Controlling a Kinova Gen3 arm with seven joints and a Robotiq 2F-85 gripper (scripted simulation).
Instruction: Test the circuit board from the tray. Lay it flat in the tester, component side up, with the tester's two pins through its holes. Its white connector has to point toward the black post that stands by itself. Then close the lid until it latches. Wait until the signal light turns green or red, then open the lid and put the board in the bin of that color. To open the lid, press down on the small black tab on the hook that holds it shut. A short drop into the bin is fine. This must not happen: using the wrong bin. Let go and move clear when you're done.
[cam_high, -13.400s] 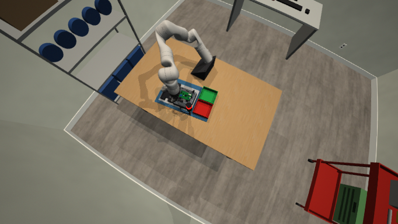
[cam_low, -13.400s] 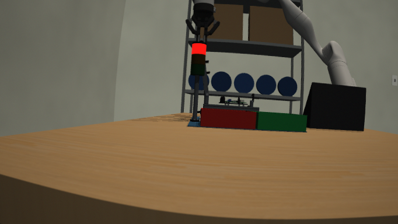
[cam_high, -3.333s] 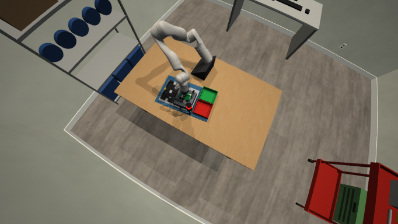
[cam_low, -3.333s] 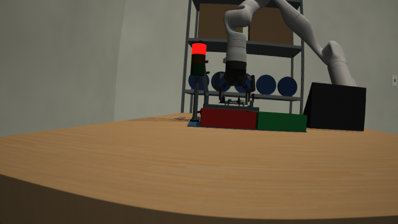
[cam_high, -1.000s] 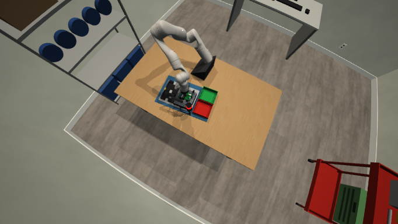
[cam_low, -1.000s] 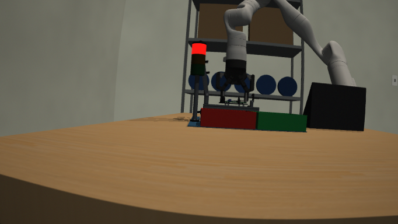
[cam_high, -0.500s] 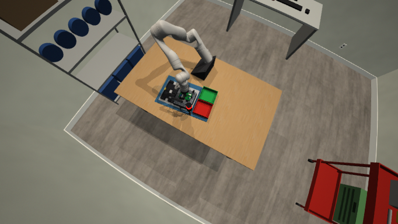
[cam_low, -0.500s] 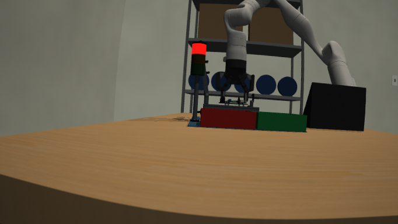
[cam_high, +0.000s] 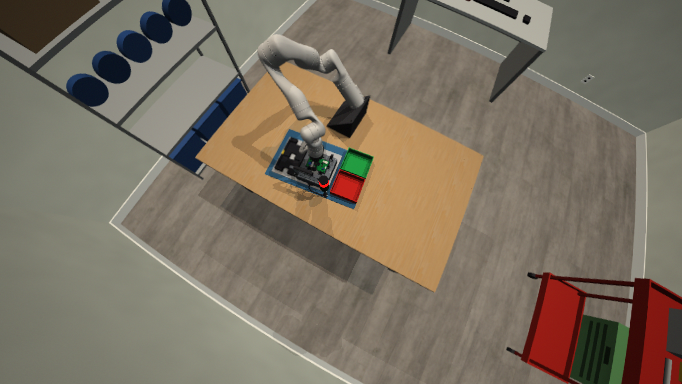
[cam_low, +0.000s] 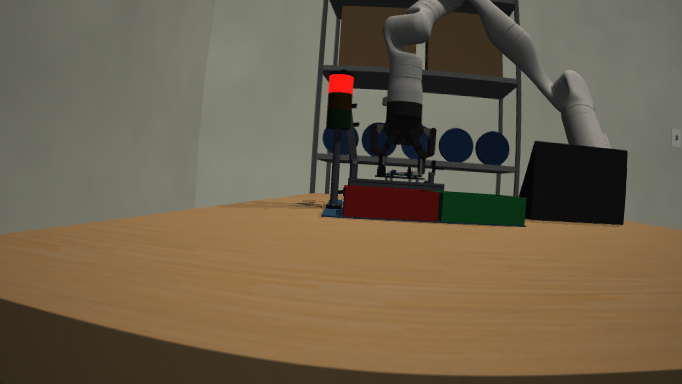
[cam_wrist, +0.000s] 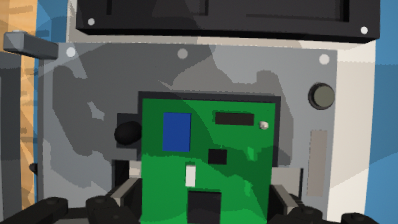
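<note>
The green circuit board lies 1 cm below my hand. Also, from my hand: tester lid 12 cm ahead, 1 cm to the left, 10 cm above; then red bin 3 cm ahead, 20 cm to the left, 7 cm below; then green bin 12 cm behind, 19 cm to the left, 7 cm below.
</note>
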